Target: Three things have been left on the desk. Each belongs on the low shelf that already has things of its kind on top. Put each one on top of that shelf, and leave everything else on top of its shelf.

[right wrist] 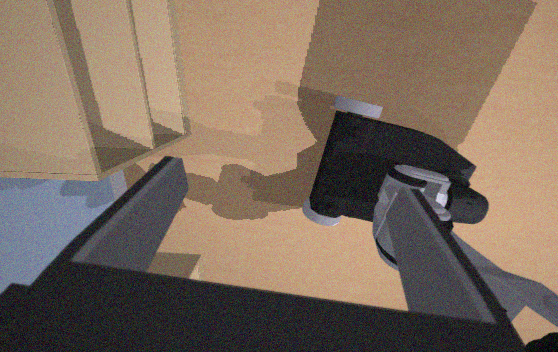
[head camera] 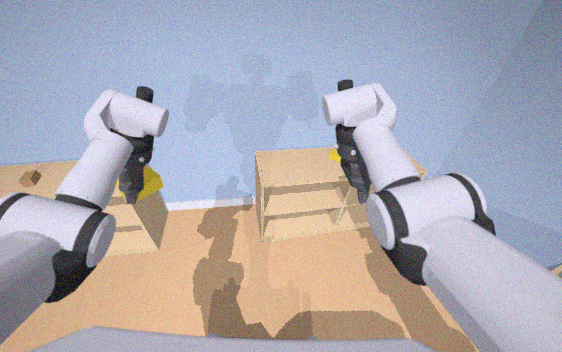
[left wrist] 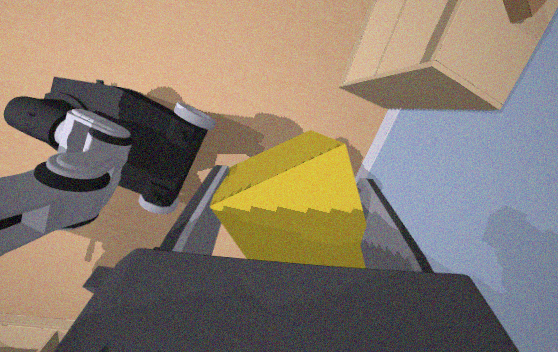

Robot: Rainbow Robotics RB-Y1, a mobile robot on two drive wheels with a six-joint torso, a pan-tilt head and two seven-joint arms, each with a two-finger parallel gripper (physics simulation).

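Frame: origin at the robot's base, x back, y right, z up, level; centimetres.
Seen in the pictures: left gripper, fingertip midpoint: (head camera: 131, 190) (left wrist: 292, 183); right gripper, fingertip midpoint: (right wrist: 288, 187) (head camera: 355, 188).
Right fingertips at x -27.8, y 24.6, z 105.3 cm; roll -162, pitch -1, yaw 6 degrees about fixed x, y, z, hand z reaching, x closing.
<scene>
A point is followed by its place in that frame.
My left gripper (head camera: 131, 196) {x -24.7, y -39.8, z 102.5 cm} (left wrist: 292, 183) {x -24.7, y -39.8, z 102.5 cm} is shut on a large yellow angular block (head camera: 154, 181) {x -27.2, y -33.4, z 104.4 cm} (left wrist: 305, 187) {x -24.0, y -40.7, z 105.6 cm}, held in front of the right end of the left low shelf (head camera: 154, 220) {x -74.6, y -84.1, z 20.0 cm} (left wrist: 422, 90) {x -76.7, y -84.5, z 45.5 cm}. A small brown block (head camera: 31, 178) (left wrist: 518, 11) lies on top of that shelf. My right gripper (head camera: 363, 196) {x -27.8, y 24.6, z 105.3 cm} (right wrist: 288, 187) {x -27.8, y 24.6, z 105.3 cm} is open and empty, in front of the right low shelf (head camera: 292, 167) {x -93.6, y 13.1, z 61.1 cm} (right wrist: 40, 100) {x -86.8, y 12.4, z 61.1 cm}. A small yellow thing (head camera: 335, 156) {x -104.5, y 43.5, z 64.6 cm} lies on top of the right shelf, mostly hidden behind the right gripper. The desk cannot be made out.
A blue wall (head camera: 280, 30) {x -118.4, y -0.1, z 135.7 cm} stands behind both shelves, and a floor gap separates them. Part of another wooden piece (head camera: 557, 270) {x -24.5, y 154.2, z 56.3 cm} shows at the right edge of the head view. The robot's black wheeled base (left wrist: 155, 145) {x 10.0, y -5.7, z 16.9 cm} (right wrist: 360, 155) {x 5.5, y 8.2, z 19.1 cm} shows in both wrist views.
</scene>
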